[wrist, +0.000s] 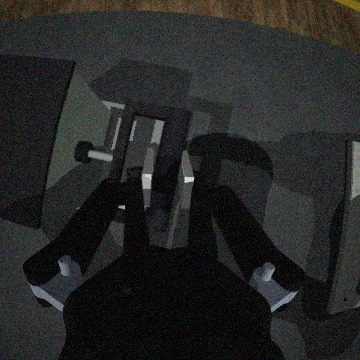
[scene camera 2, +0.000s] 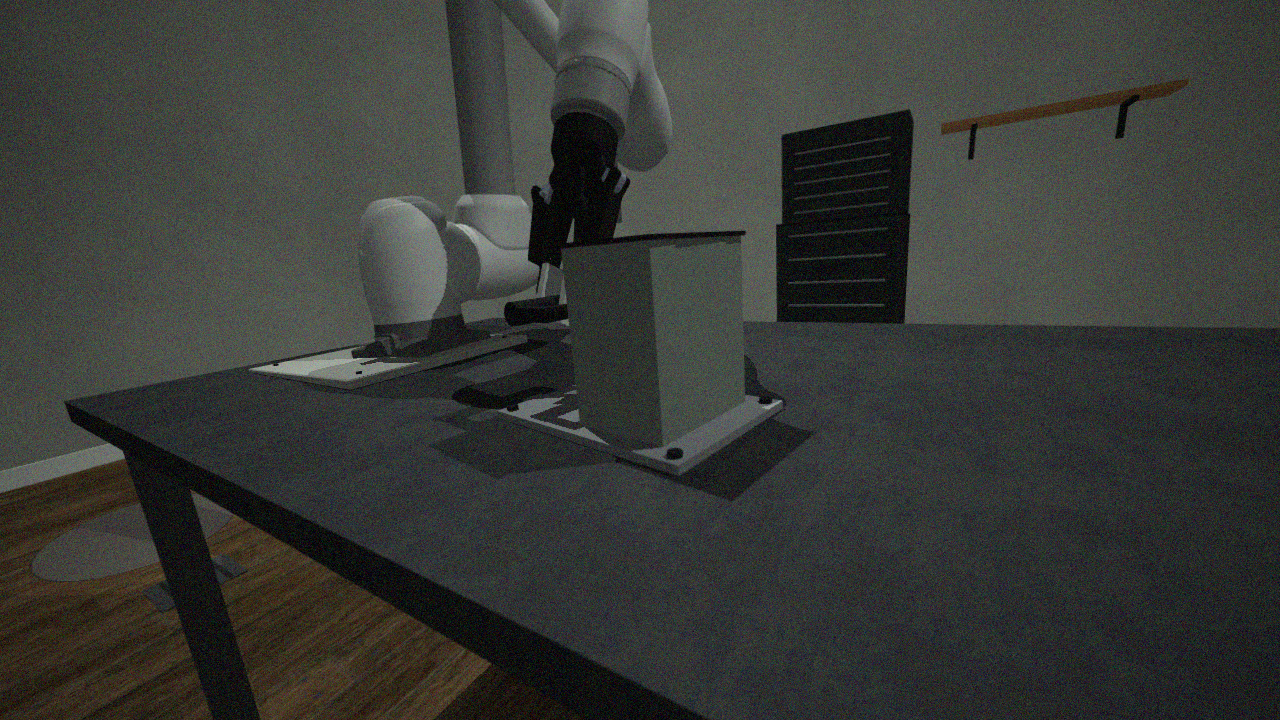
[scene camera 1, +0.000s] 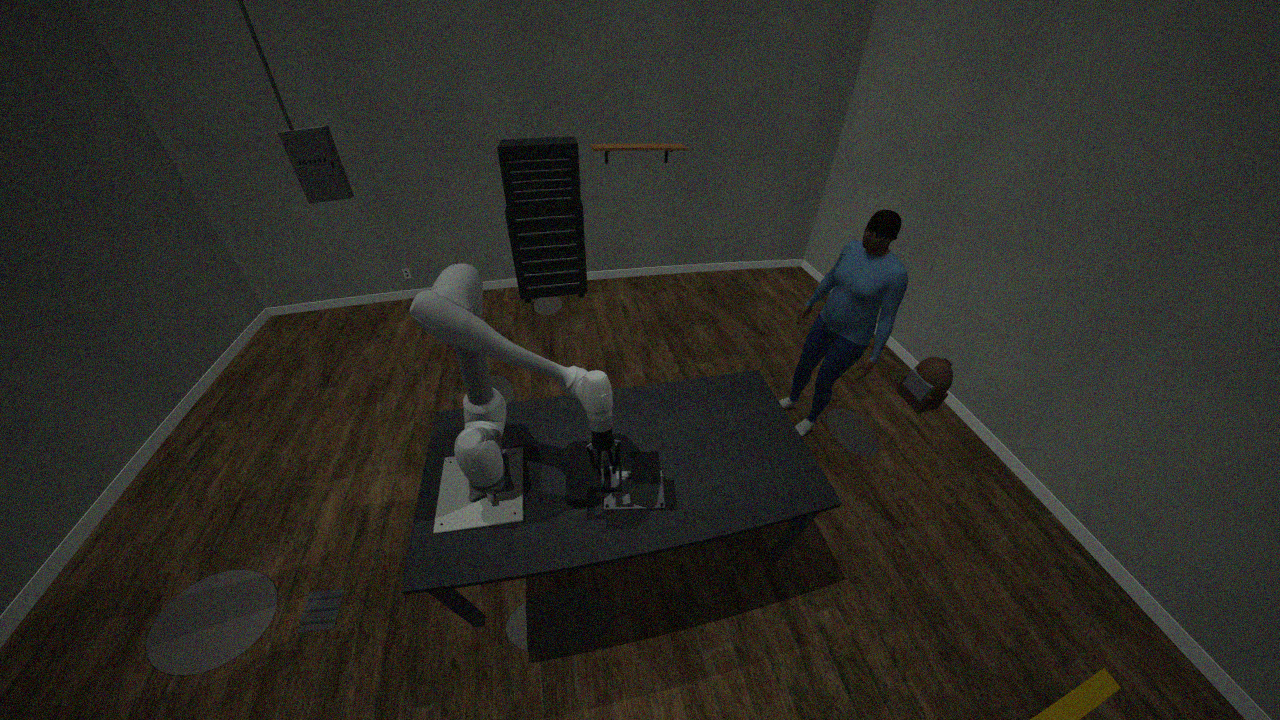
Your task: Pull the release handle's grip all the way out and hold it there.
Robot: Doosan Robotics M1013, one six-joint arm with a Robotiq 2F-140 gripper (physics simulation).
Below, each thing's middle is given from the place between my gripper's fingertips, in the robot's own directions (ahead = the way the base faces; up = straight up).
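Where is my hand with respect to the base plate [scene camera 2: 556,413]? My hand is 100 mm short of the plate and 20 mm to the left of it, and it is 80 mm above it.
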